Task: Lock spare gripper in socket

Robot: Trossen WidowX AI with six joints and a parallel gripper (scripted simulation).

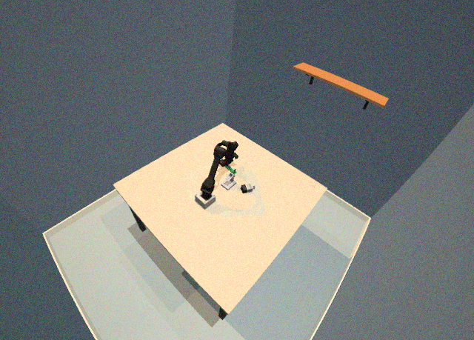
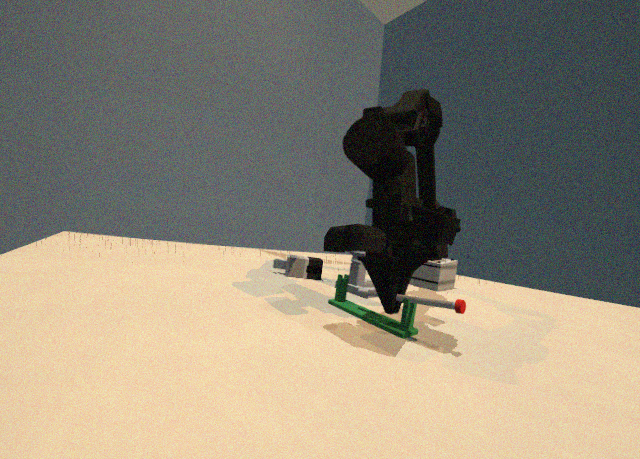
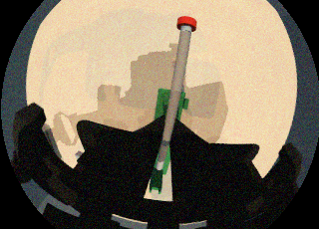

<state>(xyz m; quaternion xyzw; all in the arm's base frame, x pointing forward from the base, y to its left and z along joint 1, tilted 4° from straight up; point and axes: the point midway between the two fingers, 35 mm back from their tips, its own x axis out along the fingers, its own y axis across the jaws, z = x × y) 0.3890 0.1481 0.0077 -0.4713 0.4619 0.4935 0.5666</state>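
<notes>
Now: gripper tip 4 cm to the left of the green cradle and 1 cm below it. From my gripper tip the other things lie so: spare gripper 30 cm to the right, 6 cm behind; grey mount 15 cm to the right, 12 cm behind, 3 cm above.
</notes>
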